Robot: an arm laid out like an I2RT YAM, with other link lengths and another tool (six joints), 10 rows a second.
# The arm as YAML. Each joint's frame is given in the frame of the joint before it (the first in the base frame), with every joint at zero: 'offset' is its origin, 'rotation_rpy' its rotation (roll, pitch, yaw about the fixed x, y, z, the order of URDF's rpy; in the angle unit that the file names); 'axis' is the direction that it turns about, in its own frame. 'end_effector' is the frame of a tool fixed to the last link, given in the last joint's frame.
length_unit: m
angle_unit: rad
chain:
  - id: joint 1
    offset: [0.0, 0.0, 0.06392]
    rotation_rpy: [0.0, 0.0, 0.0]
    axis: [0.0, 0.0, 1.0]
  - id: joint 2
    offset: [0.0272, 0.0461, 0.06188]
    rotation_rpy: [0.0, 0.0, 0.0]
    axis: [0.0, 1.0, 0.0]
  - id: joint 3
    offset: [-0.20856, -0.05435, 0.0]
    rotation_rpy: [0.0, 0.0, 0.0]
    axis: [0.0, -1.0, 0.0]
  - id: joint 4
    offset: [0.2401, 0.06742, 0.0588]
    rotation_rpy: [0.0, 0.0, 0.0]
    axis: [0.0, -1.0, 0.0]
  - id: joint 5
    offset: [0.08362, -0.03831, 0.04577]
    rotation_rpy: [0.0, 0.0, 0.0]
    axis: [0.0, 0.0, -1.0]
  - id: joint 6
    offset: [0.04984, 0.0, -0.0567]
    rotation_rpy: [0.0, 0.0, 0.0]
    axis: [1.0, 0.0, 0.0]
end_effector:
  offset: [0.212, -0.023, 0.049]
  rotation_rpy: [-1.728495, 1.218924, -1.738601]
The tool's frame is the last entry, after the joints.
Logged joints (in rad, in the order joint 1, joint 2, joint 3, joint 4, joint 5, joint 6), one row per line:
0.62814 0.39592 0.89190 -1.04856 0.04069 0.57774
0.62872 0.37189 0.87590 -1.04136 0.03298 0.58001
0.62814 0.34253 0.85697 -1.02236 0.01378 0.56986
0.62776 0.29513 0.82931 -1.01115 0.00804 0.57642
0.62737 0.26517 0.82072 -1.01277 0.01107 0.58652
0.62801 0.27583 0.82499 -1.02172 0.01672 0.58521
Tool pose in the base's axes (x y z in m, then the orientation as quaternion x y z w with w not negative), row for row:
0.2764 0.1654 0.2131 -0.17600 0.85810 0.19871 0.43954
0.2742 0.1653 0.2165 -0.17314 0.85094 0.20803 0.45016
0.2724 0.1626 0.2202 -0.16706 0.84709 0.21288 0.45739
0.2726 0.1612 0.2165 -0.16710 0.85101 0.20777 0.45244
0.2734 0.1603 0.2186 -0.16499 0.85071 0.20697 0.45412
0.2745 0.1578 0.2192 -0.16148 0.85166 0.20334 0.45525
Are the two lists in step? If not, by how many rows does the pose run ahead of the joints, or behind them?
The pose runs 2 rows ahead of the joints: the pose in row i belongs to the joints in row i + 2.
